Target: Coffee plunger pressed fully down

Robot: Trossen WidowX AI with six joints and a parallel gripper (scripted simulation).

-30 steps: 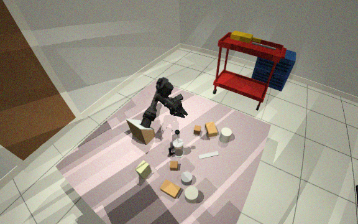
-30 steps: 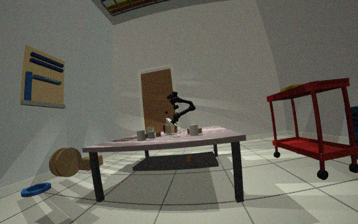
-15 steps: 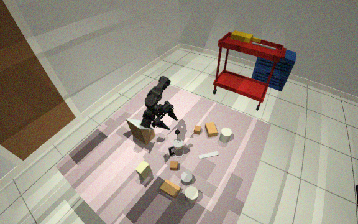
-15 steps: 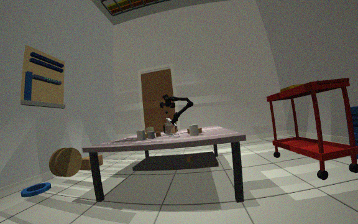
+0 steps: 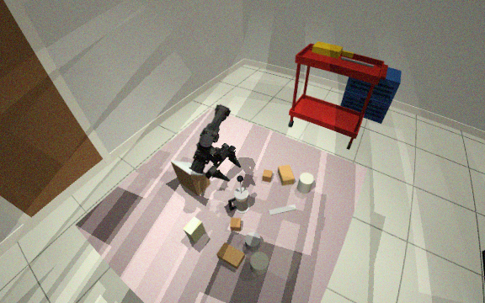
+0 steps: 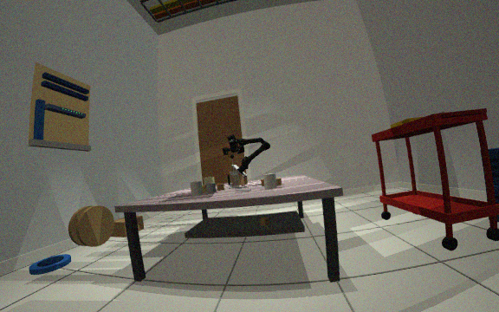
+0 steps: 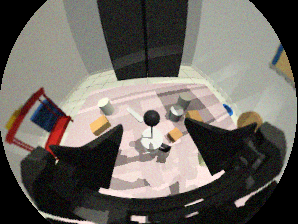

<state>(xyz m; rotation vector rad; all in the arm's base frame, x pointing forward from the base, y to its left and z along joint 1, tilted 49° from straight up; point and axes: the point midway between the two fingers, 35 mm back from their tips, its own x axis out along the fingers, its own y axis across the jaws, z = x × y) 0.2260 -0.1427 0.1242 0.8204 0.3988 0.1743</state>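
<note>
My gripper tip is 15 cm above the coffee press, 2 cm short of it and 1 cm to the left of it. The rest, counted from my gripper tip: flat grey bar (28 cm below, 22 cm ahead, 9 cm to the left); then pale yellow block (26 cm to the right, 23 cm below, 9 cm behind).
</note>
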